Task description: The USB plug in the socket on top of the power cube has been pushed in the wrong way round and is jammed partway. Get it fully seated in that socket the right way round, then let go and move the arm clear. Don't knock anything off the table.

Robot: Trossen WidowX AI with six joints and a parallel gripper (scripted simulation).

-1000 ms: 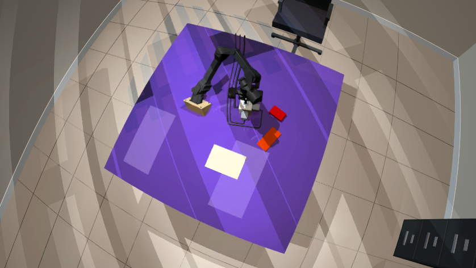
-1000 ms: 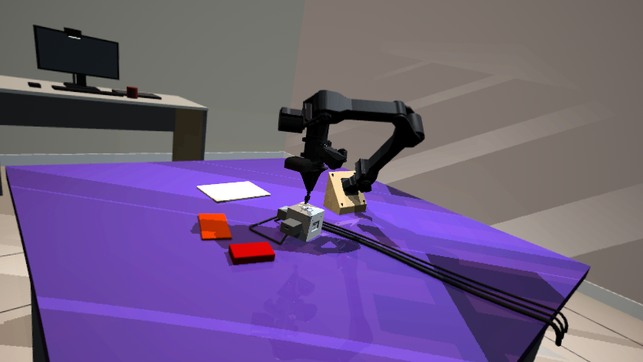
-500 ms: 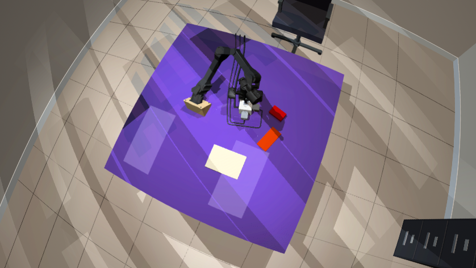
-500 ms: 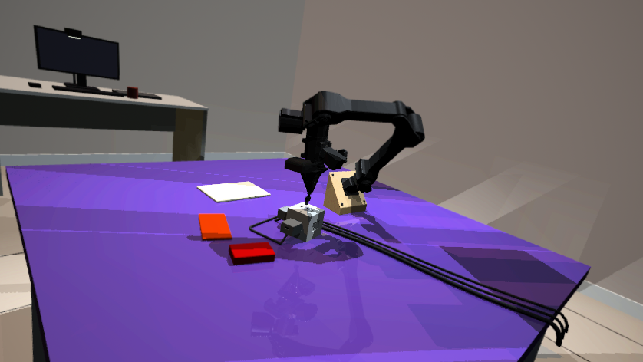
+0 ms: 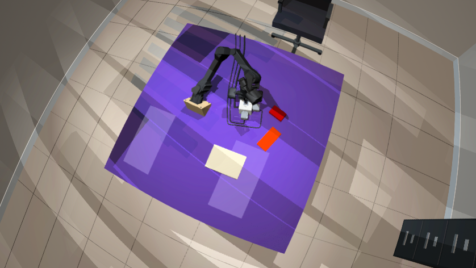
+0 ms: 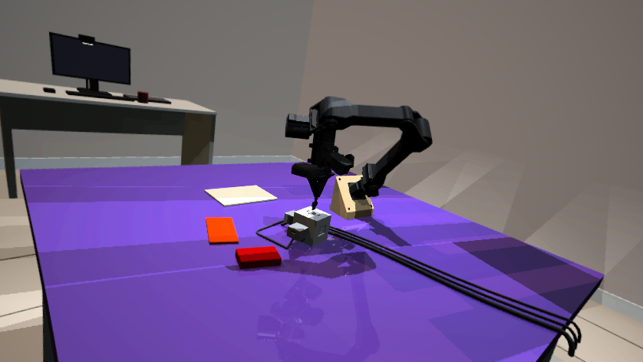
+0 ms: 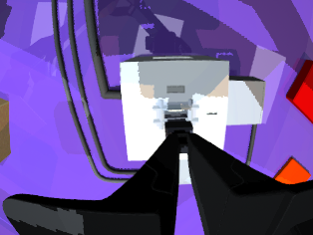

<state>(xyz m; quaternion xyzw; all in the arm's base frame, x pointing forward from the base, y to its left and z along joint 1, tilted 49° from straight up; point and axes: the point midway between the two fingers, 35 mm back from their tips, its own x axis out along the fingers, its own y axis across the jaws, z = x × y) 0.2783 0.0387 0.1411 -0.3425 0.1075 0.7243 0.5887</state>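
Right now my gripper tip is 2 cm above the dark USB plug. The rest, counted from my gripper tip: cream plate (35 cm to the right, 12 cm below, 6 cm ahead); then orange slab (22 cm ahead, 12 cm below, 11 cm to the right); then red block (19 cm ahead, 11 cm below, 6 cm to the left).
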